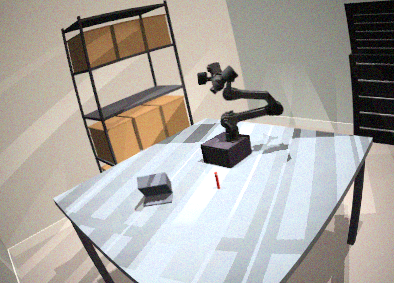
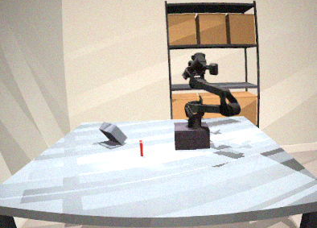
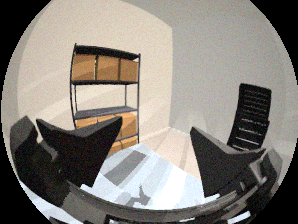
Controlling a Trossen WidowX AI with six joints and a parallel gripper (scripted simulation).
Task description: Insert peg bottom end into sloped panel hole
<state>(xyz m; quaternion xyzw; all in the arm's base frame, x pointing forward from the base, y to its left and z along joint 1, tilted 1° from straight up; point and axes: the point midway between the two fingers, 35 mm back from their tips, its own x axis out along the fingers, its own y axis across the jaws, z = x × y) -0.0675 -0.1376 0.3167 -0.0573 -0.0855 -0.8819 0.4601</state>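
The red peg is 34 cm ahead of my gripper tip, 32 cm to the left of it and 36 cm below it. From my gripper tip the other things lie so: panel: 56 cm ahead, 15 cm to the left, 36 cm below.
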